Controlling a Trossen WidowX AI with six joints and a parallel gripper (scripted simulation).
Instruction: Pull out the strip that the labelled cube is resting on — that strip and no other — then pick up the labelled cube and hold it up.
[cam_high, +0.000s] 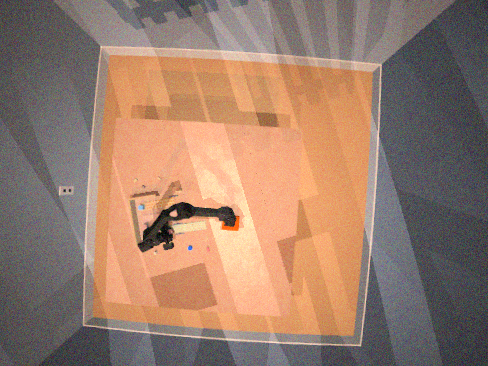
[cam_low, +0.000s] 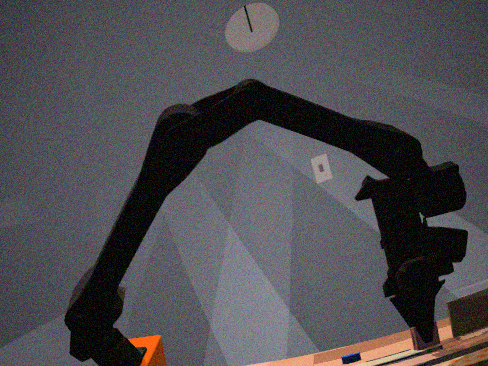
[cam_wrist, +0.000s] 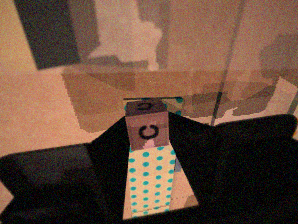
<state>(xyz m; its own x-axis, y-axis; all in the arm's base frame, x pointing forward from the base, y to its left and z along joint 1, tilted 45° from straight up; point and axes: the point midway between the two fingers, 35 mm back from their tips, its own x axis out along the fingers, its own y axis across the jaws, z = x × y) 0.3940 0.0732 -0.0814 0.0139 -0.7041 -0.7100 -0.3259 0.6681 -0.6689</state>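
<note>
The small blue disc is 140 mm behind my gripper tip, 110 mm to the left of it and 10 mm below it.
</note>
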